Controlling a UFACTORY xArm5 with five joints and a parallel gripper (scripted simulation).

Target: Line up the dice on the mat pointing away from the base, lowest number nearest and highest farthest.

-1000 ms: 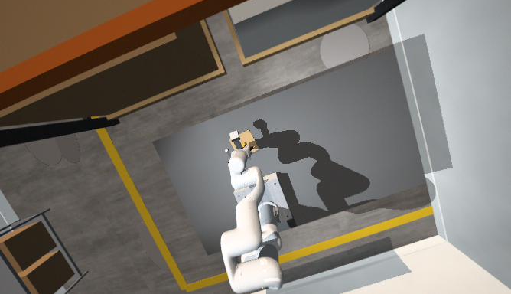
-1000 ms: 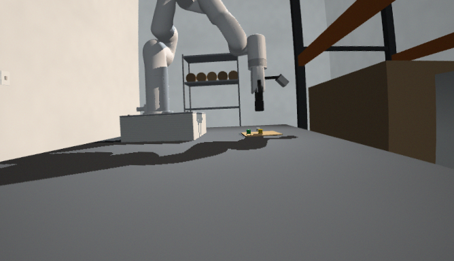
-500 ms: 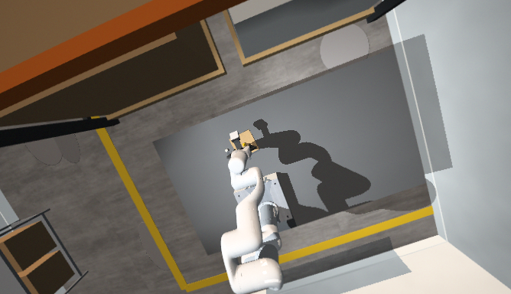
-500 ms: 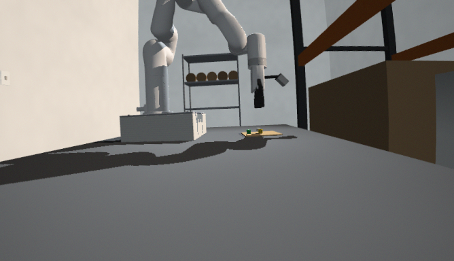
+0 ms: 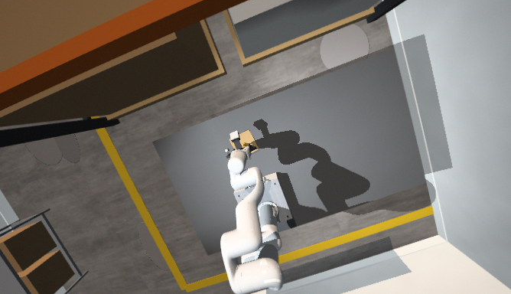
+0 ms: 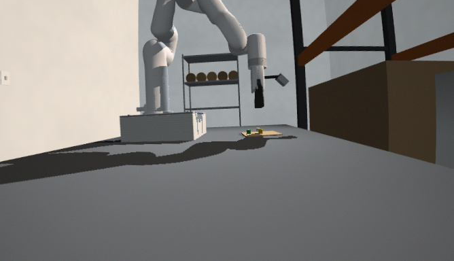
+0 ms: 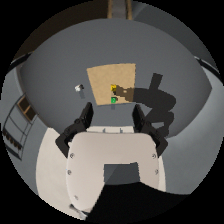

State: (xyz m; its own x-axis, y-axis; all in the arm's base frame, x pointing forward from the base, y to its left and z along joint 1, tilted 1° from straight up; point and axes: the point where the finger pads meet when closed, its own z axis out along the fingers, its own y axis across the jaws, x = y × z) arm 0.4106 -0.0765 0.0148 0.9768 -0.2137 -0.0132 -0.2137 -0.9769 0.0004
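Now: the white die 110 mm to the left of my hand, 110 mm below it and 20 mm ahead of it. Round my hand: yellow die (100 mm below); then green die (100 mm below, 50 mm behind, 10 mm to the left); then tan mat (110 mm below).
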